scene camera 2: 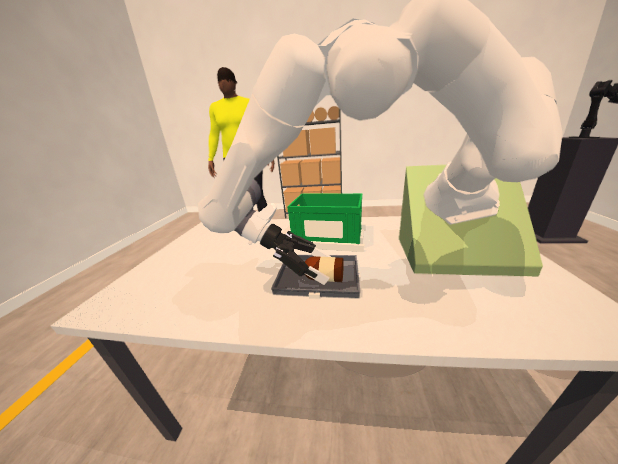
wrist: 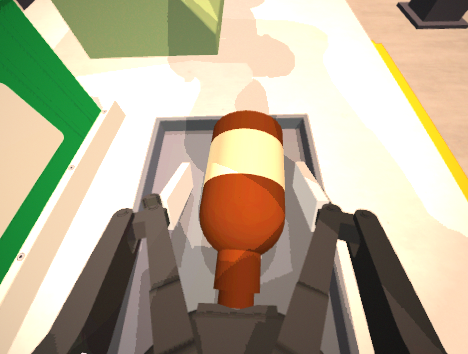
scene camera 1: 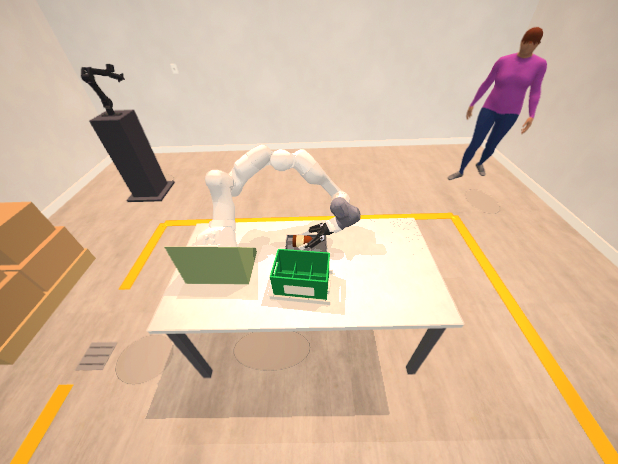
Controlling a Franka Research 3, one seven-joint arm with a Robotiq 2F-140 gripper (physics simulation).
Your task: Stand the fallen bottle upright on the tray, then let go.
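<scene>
A brown bottle with a cream label [scene camera 1: 300,240] [scene camera 2: 327,268] [wrist: 244,185] lies on its side on the dark grey tray [scene camera 2: 291,291] [wrist: 156,141]. In the wrist view its neck points toward the gripper's palm and its base toward the tray's far rim. My gripper [scene camera 1: 313,244] [scene camera 2: 324,266] [wrist: 242,174] is open, tilted low over the tray. Its pale fingertips stand on either side of the bottle's body, with a gap on each side in the wrist view. The mouth end of the neck is partly hidden by the palm in the wrist view.
A green crate with compartments [scene camera 1: 300,288] [scene camera 2: 325,229] [wrist: 30,115] stands beside the tray on a pale base. A green slanted block [scene camera 1: 215,266] [scene camera 2: 470,265] [wrist: 145,30] stands near the arm's base. A person in a purple top [scene camera 1: 515,82] stands beyond the table [scene camera 1: 390,300].
</scene>
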